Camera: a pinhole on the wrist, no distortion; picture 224 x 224 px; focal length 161.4 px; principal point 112.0 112.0 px. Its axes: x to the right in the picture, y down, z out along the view. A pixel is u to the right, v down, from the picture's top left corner.
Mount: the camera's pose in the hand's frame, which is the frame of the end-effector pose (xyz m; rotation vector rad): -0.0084 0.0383 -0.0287 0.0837 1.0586 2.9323
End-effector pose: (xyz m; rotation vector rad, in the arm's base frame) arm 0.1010 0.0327 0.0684 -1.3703 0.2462 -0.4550
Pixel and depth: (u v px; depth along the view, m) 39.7 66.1 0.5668
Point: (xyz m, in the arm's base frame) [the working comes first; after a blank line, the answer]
In the camera's frame: -0.2539 -0.1612 0.5668

0.5600 0.2336 -0.3513
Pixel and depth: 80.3 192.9 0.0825
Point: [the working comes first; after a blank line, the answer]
In the camera's frame: -0.0162 0.0414 0.0825

0.1477 0.0881 0.0241
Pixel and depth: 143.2 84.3 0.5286
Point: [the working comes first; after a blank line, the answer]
In the camera's frame: 0.1022 -0.0907 0.5286

0.2444 0.4133 -0.3156
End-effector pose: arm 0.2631 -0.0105 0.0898 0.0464 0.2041 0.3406
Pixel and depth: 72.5 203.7 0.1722
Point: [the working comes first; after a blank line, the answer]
In the camera's frame: -0.0421 0.0978 0.1722

0.3138 0.0693 0.2479
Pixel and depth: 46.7 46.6 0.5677
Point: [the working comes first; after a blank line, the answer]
In the camera's frame: -0.2297 -0.2300 0.5677

0.3640 0.6074 0.3315
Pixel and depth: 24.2 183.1 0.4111
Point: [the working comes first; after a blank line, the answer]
In the camera's frame: -0.2236 0.1811 0.4111

0.5142 0.2087 0.4412
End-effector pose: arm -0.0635 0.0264 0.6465 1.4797 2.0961 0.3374
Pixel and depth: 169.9 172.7 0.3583
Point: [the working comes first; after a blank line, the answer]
In the camera's frame: 0.1285 0.1348 0.3583

0.2883 -0.0557 0.4865
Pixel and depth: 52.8 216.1 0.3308
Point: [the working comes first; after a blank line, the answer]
In the camera's frame: -0.1213 0.2134 0.3308

0.1686 0.1396 0.3565
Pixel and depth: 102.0 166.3 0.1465
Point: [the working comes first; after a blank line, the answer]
In the camera's frame: -0.0091 0.0493 0.1465

0.0728 0.0566 0.5961
